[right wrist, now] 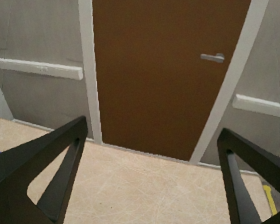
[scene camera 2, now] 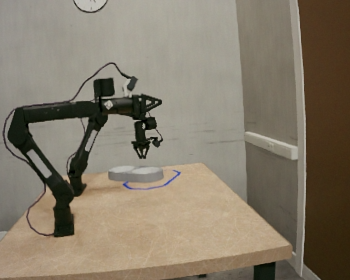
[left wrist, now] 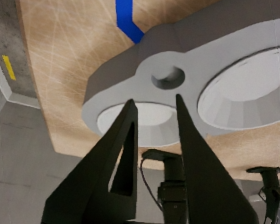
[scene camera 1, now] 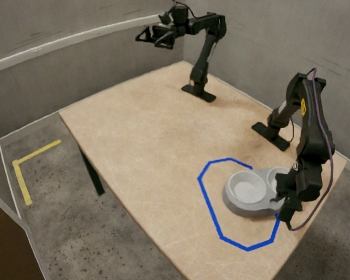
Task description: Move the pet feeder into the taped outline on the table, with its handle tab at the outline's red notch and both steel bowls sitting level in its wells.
Labels:
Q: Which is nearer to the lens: the pet feeder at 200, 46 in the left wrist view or the steel bowl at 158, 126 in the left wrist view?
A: The pet feeder.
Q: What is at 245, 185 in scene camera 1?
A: A steel bowl.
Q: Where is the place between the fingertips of my left gripper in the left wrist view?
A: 155, 101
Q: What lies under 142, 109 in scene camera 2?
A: My right gripper.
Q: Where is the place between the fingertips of my right gripper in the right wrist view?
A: At 154, 129

